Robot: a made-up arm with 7 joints.
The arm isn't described. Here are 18 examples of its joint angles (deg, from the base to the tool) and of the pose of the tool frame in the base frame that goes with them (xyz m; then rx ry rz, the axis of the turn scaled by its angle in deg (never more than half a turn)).
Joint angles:
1: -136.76 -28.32 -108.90 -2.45 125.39 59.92 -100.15
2: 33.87 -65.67 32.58 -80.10 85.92 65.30 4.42
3: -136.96 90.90 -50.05 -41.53 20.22 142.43 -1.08
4: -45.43 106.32 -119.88 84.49 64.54 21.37 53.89
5: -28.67 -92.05 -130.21 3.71 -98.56 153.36 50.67
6: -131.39 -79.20 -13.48 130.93 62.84 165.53 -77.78
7: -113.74 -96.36 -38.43 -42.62 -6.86 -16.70 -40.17
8: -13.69 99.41 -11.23 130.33 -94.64 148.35 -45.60
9: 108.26 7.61 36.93 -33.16 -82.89 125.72 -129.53
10: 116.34 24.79 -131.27 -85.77 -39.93 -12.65 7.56
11: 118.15 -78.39 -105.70 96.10 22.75 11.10 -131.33
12: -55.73 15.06 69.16 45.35 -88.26 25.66 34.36
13: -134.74 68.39 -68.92 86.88 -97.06 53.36 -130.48
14: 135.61 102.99 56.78 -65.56 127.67 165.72 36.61
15: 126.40 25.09 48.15 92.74 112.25 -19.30 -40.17
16: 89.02 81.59 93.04 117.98 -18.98 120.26 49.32
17: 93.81 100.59 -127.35 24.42 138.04 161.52 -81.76
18: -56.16 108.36 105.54 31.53 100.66 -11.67 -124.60
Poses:
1: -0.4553 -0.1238 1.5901 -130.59 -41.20 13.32
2: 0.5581 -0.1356 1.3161 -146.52 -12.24 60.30
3: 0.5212 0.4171 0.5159 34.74 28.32 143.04
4: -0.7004 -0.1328 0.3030 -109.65 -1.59 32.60
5: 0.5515 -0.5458 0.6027 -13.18 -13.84 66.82
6: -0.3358 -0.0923 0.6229 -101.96 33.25 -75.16
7: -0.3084 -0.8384 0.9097 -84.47 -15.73 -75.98
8: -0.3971 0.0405 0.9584 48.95 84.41 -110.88
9: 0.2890 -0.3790 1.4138 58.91 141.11 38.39
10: -0.2532 -0.1094 1.3289 -5.13 100.64 79.43
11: 0.3475 0.5659 1.0156 -13.90 -18.20 105.68
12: 0.0352 0.3234 1.6115 43.71 163.86 32.22
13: -0.0314 0.6744 1.2162 -47.99 48.08 -87.05
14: 0.6351 -0.2876 0.4263 -71.18 98.21 112.33
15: -0.2626 -0.2108 1.2184 35.89 117.51 97.30
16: -0.2698 -0.5104 0.7342 -158.32 -15.43 -74.70
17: 0.3779 -0.7049 0.5016 57.40 -29.02 135.34
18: -0.2872 0.7159 0.2750 74.90 46.76 120.74
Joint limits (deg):
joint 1: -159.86..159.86
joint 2: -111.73..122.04
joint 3: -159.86..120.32
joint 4: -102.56..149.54
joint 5: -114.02..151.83
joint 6: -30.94..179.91
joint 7: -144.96..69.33
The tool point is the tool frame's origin. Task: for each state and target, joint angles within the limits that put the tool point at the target. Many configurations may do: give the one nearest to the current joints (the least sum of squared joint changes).
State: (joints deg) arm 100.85 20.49 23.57 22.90 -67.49 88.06 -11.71
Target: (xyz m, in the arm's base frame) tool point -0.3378 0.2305 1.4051
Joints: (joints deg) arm 116.81 -15.16 26.18 63.28 -81.83 89.16 -11.53
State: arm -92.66 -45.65 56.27 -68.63 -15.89 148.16 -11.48
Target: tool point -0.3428 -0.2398 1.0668
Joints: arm -86.13 -58.92 62.52 -96.32 -15.19 148.92 -9.25
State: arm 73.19 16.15 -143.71 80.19 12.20 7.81 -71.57
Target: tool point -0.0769 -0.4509 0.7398
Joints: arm 50.21 19.80 -159.86 135.68 17.03 -1.54 -74.22
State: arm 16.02 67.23 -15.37 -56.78 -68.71 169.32 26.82
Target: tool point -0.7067 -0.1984 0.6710
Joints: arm 14.91 77.65 -6.73 -31.78 -69.81 158.82 23.21
